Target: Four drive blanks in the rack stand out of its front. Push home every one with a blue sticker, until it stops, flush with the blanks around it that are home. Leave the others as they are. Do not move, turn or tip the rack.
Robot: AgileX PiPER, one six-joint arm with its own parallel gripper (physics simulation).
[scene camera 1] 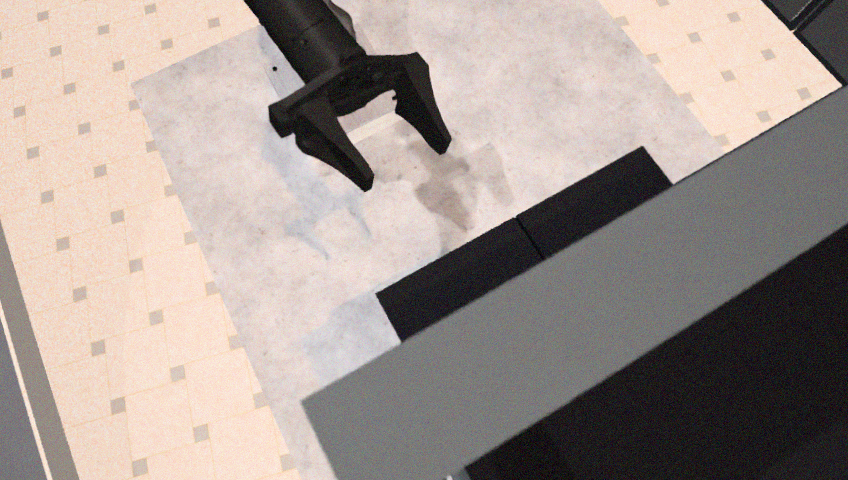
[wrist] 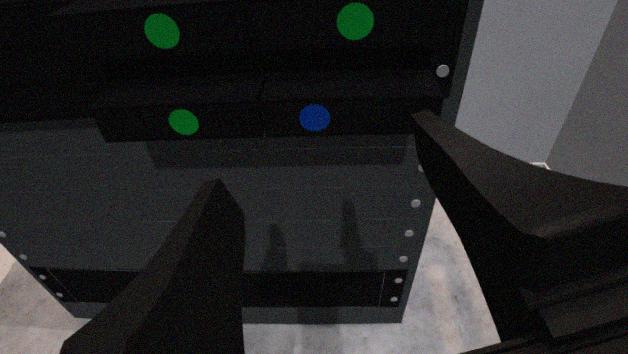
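Observation:
The dark rack (scene camera 1: 595,267) (wrist: 280,200) has a grey top edge in the scene view. Two black blanks (scene camera 1: 458,276) (scene camera 1: 595,202) stand out side by side from its front; their stickers do not show there. In the wrist view, a blank (wrist: 372,117) with a blue sticker (wrist: 314,117) stands out at the right, beside a protruding blank (wrist: 230,121) with a green sticker (wrist: 183,122). Two more green stickers (wrist: 162,31) (wrist: 355,21) are above; how far their blanks stand out is too dark to tell. My gripper (scene camera 1: 405,168) (wrist: 319,167) is open and empty, in front of the rack, apart from the blanks.
Small round screws (wrist: 415,203) line the rack's side edges. A black strip (wrist: 310,289) crosses the rack's front near its bottom. A grey wall (wrist: 520,75) stands to the right in the wrist view. A mottled pale surface (scene camera 1: 565,89) extends beneath my arm.

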